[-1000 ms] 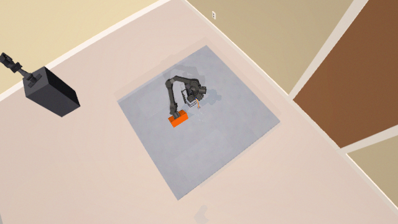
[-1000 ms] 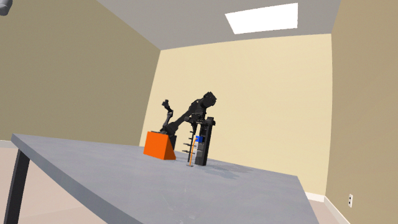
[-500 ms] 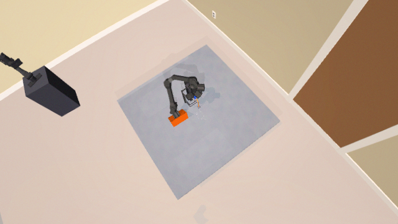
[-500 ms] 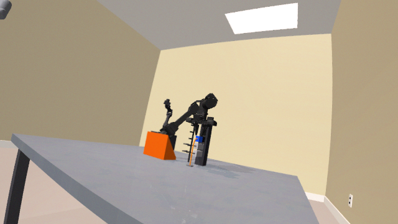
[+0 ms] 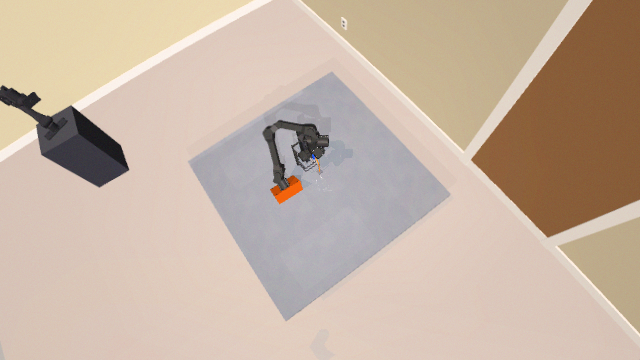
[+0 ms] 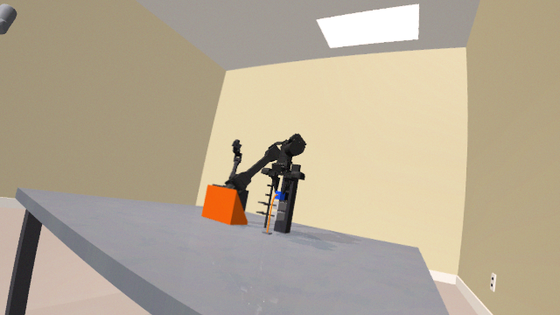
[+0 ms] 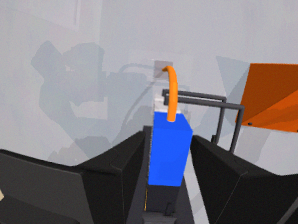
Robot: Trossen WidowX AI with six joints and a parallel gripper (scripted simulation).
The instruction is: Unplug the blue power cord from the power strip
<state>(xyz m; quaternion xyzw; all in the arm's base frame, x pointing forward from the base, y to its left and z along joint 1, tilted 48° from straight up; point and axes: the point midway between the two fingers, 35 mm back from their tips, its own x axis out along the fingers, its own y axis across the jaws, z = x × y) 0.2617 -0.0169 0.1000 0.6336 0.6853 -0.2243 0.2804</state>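
Now: the blue plug 30 mm to the left of my gripper tip and 10 mm behind it.
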